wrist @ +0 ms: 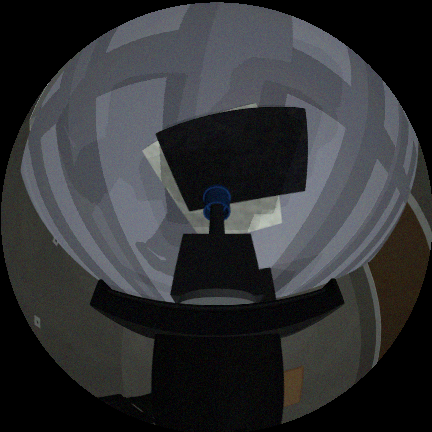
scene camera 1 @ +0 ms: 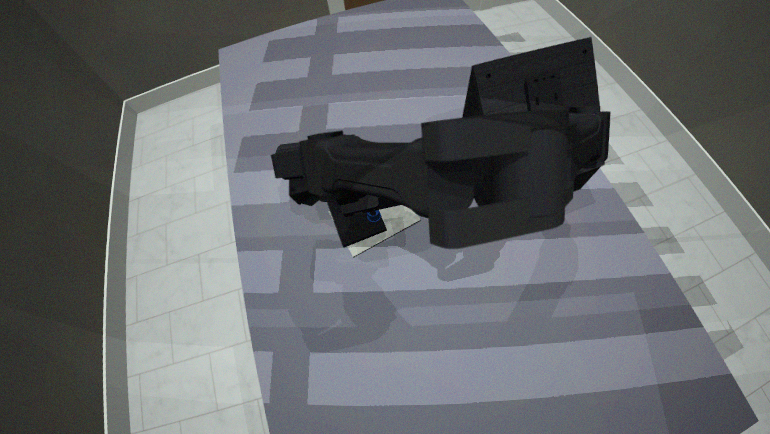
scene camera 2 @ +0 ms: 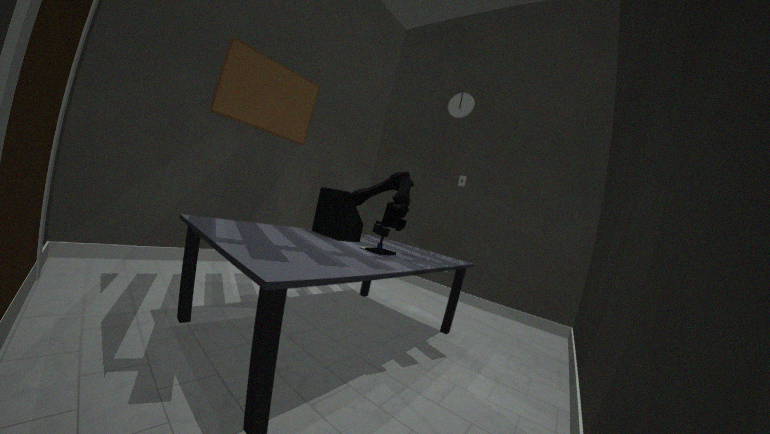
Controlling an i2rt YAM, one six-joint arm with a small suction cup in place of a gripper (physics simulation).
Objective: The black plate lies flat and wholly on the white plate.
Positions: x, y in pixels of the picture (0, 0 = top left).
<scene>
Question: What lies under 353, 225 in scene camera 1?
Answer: A black plate.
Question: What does the suction cup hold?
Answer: A black plate.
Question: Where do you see a black plate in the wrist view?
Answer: At 256, 152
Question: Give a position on the suction cup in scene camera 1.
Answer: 369, 204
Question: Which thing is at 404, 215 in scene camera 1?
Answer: A white plate.
</scene>
